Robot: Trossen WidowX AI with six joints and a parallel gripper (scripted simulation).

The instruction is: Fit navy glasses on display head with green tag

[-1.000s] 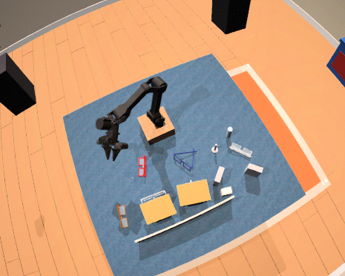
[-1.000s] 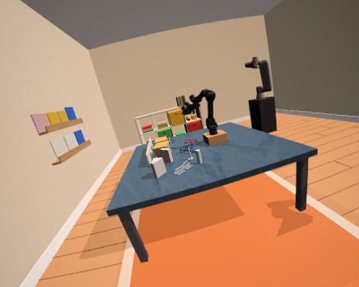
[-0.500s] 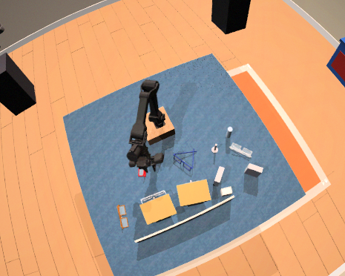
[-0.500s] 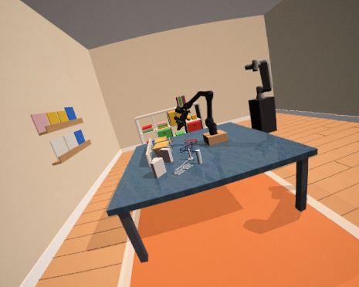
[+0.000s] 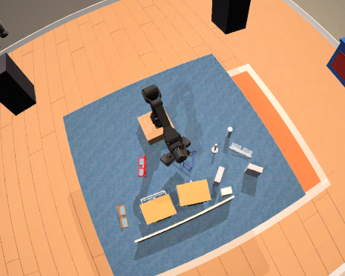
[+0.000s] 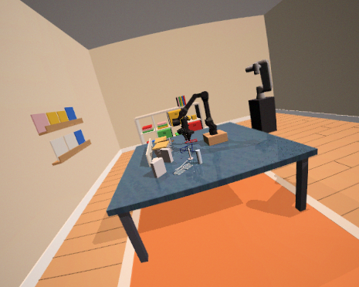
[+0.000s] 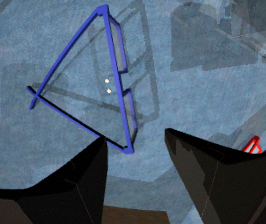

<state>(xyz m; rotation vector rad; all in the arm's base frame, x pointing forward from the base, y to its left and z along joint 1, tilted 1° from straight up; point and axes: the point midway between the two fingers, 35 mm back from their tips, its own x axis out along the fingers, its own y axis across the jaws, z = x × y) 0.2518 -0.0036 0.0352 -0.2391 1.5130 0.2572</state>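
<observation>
Right now my gripper tip is 24 cm to the right of the small stand, 6 cm above it and 5 cm short of it.
</observation>
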